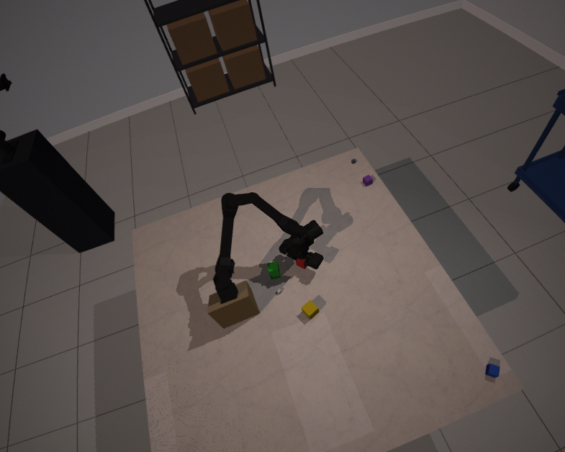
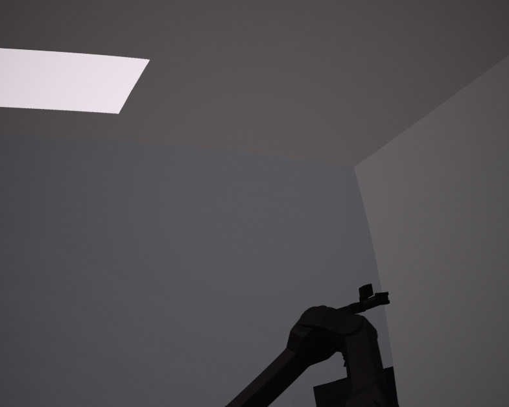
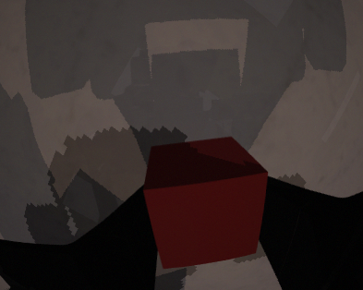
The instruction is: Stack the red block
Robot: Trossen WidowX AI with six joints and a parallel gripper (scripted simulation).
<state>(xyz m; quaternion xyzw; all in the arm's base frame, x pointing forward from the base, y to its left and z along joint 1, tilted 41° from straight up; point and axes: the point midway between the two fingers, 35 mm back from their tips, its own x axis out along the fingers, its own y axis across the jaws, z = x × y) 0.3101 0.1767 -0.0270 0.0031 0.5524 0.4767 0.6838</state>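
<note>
Right now the tiny white piece is 14 cm behind my gripper tip and 9 cm to the right of it. Round my gripper tip: purple block: 45 cm ahead, 31 cm to the left, 1 cm above; red block: 1 cm above; yellow block: 22 cm to the right, 4 cm behind, 2 cm above.
</note>
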